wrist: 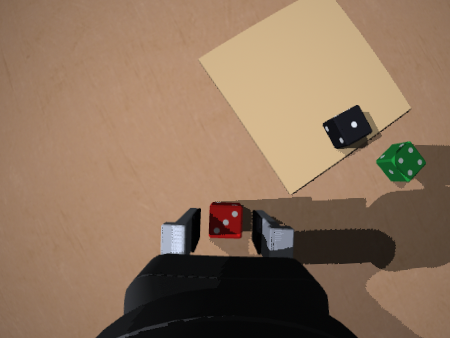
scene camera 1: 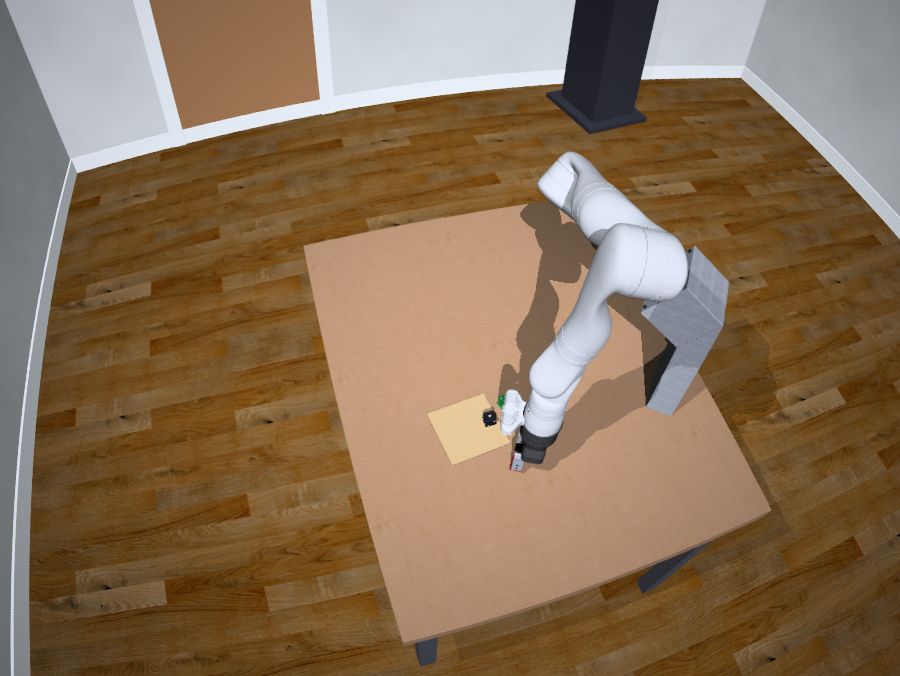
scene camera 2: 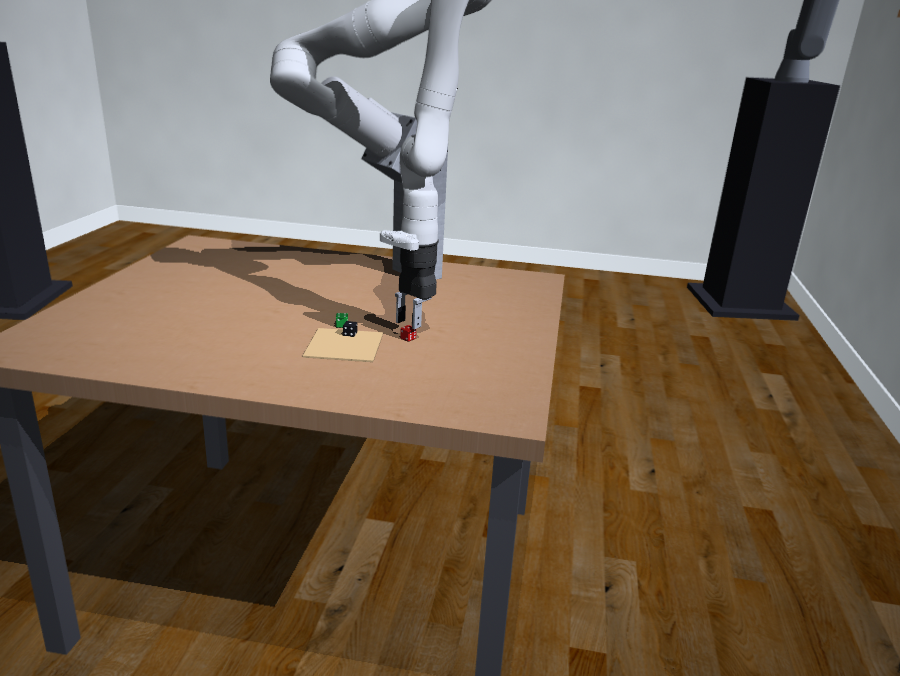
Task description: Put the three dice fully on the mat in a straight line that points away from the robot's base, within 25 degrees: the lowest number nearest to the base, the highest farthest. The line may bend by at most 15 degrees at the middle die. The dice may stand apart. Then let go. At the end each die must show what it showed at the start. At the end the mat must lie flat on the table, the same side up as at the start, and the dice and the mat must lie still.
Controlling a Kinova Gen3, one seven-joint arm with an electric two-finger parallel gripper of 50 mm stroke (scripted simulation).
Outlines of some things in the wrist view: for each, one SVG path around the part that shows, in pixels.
The gripper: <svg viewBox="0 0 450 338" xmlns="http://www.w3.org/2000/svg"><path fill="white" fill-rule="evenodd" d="M96 337L358 338L341 322L329 315L328 296L323 287L299 261L293 259L294 229L290 226L280 226L263 210L253 210L252 242L258 255L262 255L262 257L187 255L195 252L200 239L201 208L190 208L176 222L165 222L161 226L161 255L151 259L126 289L124 298L125 315L105 328Z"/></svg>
A red die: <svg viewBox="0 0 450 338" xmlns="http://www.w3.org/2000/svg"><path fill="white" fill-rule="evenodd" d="M212 202L209 210L209 237L240 239L242 237L243 207L241 204Z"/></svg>
